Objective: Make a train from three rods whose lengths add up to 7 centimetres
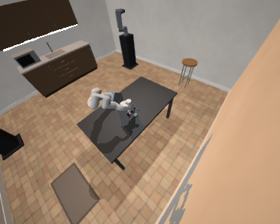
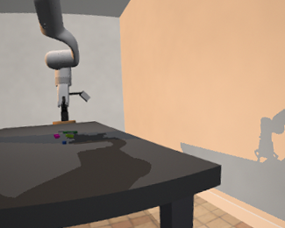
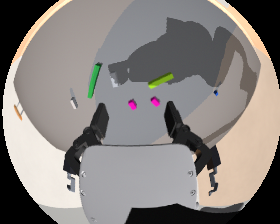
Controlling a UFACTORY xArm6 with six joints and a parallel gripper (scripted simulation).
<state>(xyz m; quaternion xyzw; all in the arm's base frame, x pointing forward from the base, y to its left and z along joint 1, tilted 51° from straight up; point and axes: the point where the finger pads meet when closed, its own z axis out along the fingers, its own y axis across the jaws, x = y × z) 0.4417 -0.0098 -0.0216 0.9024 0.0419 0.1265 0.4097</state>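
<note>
Right now the blue rod is 1 cm behind my hand, 21 cm to the right of it and 7 cm below it. The rest, counted from my hand: pale grey piece (2 cm ahead, 4 cm to the left, 7 cm below); lime rod (1 cm ahead, 5 cm to the right, 7 cm below); magenta rod (4 cm behind, 4 cm to the right, 7 cm below).
</note>
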